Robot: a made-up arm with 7 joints. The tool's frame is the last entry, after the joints.
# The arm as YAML. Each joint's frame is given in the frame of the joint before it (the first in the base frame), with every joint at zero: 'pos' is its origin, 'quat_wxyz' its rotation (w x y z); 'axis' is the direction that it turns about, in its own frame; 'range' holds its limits. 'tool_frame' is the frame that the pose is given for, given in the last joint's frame.
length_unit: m
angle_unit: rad
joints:
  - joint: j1
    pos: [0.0, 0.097, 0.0]
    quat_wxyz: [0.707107, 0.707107, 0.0, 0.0]
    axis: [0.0, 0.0, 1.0]
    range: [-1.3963, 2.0]
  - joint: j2
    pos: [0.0, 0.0, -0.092]
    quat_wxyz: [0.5, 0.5, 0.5, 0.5]
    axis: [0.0, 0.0, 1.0]
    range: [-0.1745, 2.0]
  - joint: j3
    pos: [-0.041, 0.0, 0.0]
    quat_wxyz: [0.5, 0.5, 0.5, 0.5]
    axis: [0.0, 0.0, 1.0]
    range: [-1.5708, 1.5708]
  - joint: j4
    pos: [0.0, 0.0, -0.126]
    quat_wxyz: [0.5, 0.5, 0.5, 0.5]
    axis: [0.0, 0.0, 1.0]
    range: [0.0, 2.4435]
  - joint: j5
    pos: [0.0, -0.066, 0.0]
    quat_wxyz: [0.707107, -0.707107, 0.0, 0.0]
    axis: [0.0, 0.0, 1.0]
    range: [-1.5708, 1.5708]
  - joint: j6
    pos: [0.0, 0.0, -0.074]
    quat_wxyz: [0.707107, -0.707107, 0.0, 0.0]
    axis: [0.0, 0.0, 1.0]
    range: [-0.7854, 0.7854]
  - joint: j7
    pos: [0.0, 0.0, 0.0]
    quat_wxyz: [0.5, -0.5, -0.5, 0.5]
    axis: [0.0, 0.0, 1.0]
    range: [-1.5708, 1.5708]
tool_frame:
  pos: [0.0, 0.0, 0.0]
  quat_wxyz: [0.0, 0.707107, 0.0, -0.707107]
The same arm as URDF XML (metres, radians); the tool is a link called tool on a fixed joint. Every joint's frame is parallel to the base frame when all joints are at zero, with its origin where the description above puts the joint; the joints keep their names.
<robot name="arm">
  <joint name="j1" type="revolute">
    <parent link="base"/>
    <child link="link1"/>
    <origin xyz="0 0.097 0"/>
    <axis xyz="0 -1 0"/>
    <limit lower="-1.3963" upper="2"/>
  </joint>
  <joint name="j2" type="revolute">
    <parent link="link1"/>
    <child link="link2"/>
    <origin xyz="0 0.092 0"/>
    <axis xyz="1 0 0"/>
    <limit lower="-0.1745" upper="2"/>
  </joint>
  <joint name="j3" type="revolute">
    <parent link="link2"/>
    <child link="link3"/>
    <origin xyz="0 0 -0.041"/>
    <axis xyz="0 0 1"/>
    <limit lower="-1.5708" upper="1.5708"/>
  </joint>
  <joint name="j4" type="revolute">
    <parent link="link3"/>
    <child link="link4"/>
    <origin xyz="0 0 -0.126"/>
    <axis xyz="0 -1 0"/>
    <limit lower="0" upper="2.4435"/>
  </joint>
  <joint name="j5" type="revolute">
    <parent link="link4"/>
    <child link="link5"/>
    <origin xyz="0 0 -0.066"/>
    <axis xyz="0 0 1"/>
    <limit lower="-1.5708" upper="1.5708"/>
  </joint>
  <joint name="j6" type="revolute">
    <parent link="link5"/>
    <child link="link6"/>
    <origin xyz="0 0 -0.074"/>
    <axis xyz="0 1 0"/>
    <limit lower="-0.7854" upper="0.7854"/>
  </joint>
  <joint name="j7" type="revolute">
    <parent link="link6"/>
    <child link="link7"/>
    <origin xyz="0 0 0"/>
    <axis xyz="-1 0 0"/>
    <limit lower="-1.5708" upper="1.5708"/>
  </joint>
  <joint name="tool_fixed" type="fixed">
    <parent link="link7"/>
    <child link="tool"/>
    <origin xyz="0 0 0"/>
  </joint>
  <link name="base"/>
  <link name="link1"/>
  <link name="link2"/>
  <link name="link3"/>
  <link name="link4"/>
  <link name="link5"/>
  <link name="link6"/>
  <link name="link7"/>
  <link name="tool"/>
</robot>

